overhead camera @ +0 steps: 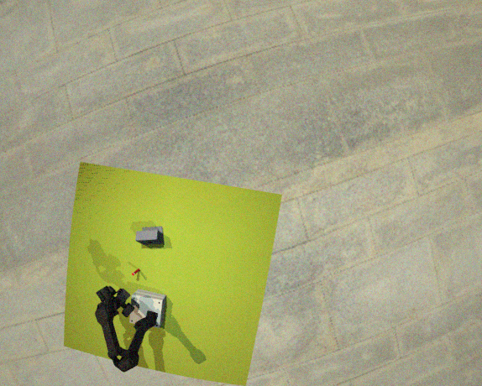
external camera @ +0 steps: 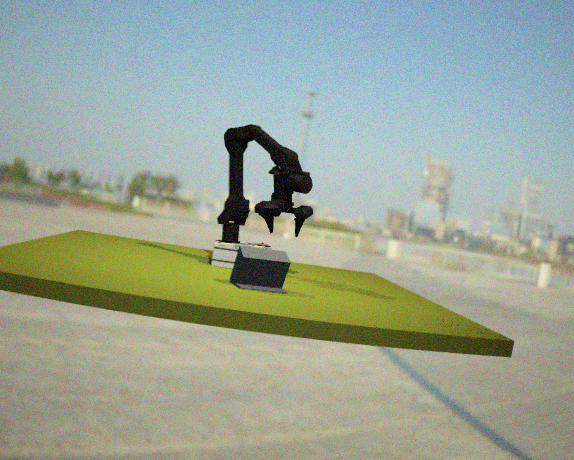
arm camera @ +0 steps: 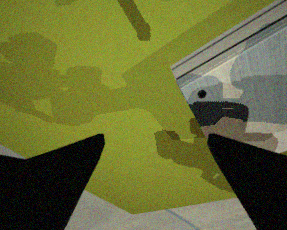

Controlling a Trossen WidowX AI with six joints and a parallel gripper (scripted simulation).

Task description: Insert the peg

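The red square peg is 14 cm ahead of my gripper tip, 1 cm to the right of it and 8 cm below it. Round my gripper tip: sloped panel (37 cm ahead, 5 cm to the right, 9 cm below).
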